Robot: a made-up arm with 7 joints. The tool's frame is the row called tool.
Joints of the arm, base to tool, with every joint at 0 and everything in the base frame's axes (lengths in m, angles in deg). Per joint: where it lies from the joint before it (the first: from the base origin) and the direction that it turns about. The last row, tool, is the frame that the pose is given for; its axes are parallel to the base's.
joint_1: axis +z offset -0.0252 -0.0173 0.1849
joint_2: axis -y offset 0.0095 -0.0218 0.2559
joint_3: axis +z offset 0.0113 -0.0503 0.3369
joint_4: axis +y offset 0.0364 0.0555 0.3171
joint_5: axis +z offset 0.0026 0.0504 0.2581
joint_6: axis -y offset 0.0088 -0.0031 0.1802
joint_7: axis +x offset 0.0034 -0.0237 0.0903
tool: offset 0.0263 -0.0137 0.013
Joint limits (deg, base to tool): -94.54..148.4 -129.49..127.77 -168.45..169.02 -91.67..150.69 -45.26..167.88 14.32..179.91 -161..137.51
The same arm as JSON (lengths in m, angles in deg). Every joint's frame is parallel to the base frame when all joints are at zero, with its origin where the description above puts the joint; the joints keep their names.
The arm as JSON. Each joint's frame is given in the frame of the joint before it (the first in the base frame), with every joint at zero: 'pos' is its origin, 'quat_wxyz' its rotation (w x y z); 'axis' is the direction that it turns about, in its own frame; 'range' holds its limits. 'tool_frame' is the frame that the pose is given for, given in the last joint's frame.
{"length_unit": "m", "angle_unit": "deg", "joints": [{"joint": "joint_1", "pos": [-0.0252, -0.0173, 0.1849], "quat_wxyz": [1.0, 0.0, 0.0, 0.0], "axis": [0.0, 0.0, 1.0], "range": [-94.54, 148.4]}, {"joint": "joint_2", "pos": [0.0095, -0.0218, 0.2559], "quat_wxyz": [1.0, 0.0, 0.0, 0.0], "axis": [0.0, -1.0, 0.0], "range": [-129.49, 127.77]}, {"joint": "joint_3", "pos": [0.0113, -0.0503, 0.3369], "quat_wxyz": [1.0, 0.0, 0.0, 0.0], "axis": [0.0, 0.0, 1.0], "range": [-168.45, 169.02]}, {"joint": "joint_4", "pos": [0.0364, 0.0555, 0.3171], "quat_wxyz": [1.0, 0.0, 0.0, 0.0], "axis": [0.0, 1.0, 0.0], "range": [-91.67, 150.69]}, {"joint": "joint_5", "pos": [0.0026, 0.0504, 0.2581], "quat_wxyz": [1.0, 0.0, 0.0, 0.0], "axis": [0.0, 0.0, 1.0], "range": [-45.26, 167.88]}, {"joint": "joint_6", "pos": [0.0088, -0.0031, 0.1802], "quat_wxyz": [1.0, 0.0, 0.0, 0.0], "axis": [0.0, -1.0, 0.0], "range": [14.32, 179.91]}, {"joint": "joint_7", "pos": [0.0034, -0.0237, 0.0903], "quat_wxyz": [1.0, 0.0, 0.0, 0.0], "axis": [1.0, 0.0, 0.0], "range": [-161.0, 137.51]}], "tool_frame": {"pos": [0.0263, -0.0137, 0.013], "quat_wxyz": [1.0, 0.0, 0.0, 0.0]}}
